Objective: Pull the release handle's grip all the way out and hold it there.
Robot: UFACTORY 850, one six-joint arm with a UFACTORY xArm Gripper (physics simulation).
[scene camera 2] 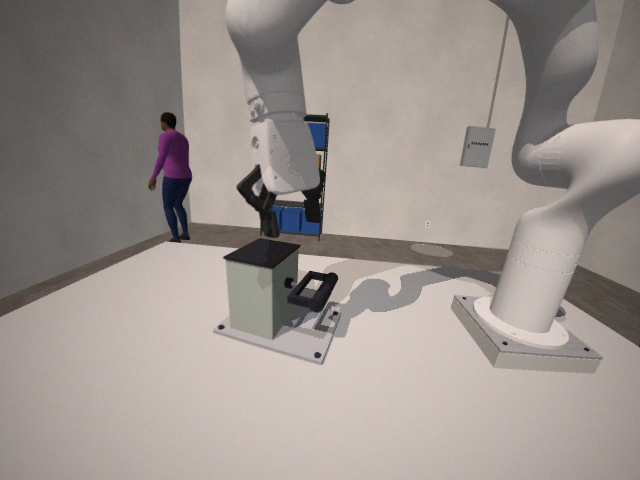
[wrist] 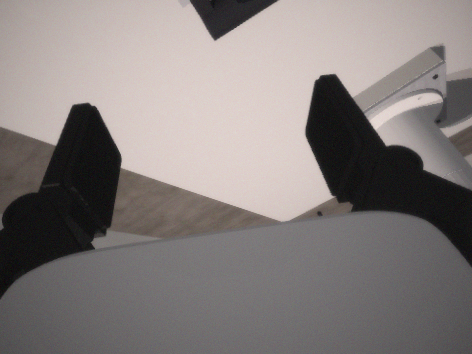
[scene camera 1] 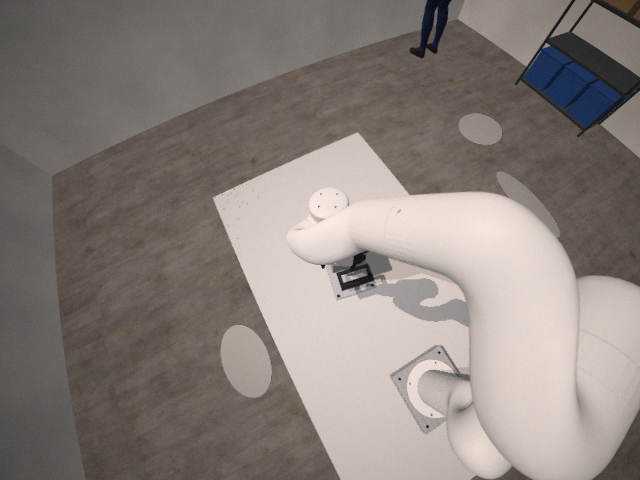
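Note:
The release handle's black rectangular grip [scene camera 1: 356, 284] [scene camera 2: 324, 292] sticks out from the side of a pale green box [scene camera 2: 250, 294] that faces the robot's base. A short dark stem [scene camera 2: 289, 282] shows between them. The box has a black lid [scene camera 2: 263, 253] and stands on a grey plate [scene camera 2: 299, 345]. A dark corner [wrist: 216, 25], which looks like the lid, shows at the top edge of the wrist view. My gripper [scene camera 2: 291, 227] [wrist: 211, 117] is open and empty, pointing down above the lid's level and higher than the grip. In scene camera 1 the arm hides most of the gripper and box.
The white table [scene camera 1: 289, 315] [scene camera 2: 155, 403] carries the arm's base plate [scene camera 1: 400, 379] [scene camera 2: 547, 356] [wrist: 400, 82] to the right of the box in scene camera 2. A person [scene camera 2: 175, 155] and a shelf rack [scene camera 2: 327, 134] stand beyond the table.

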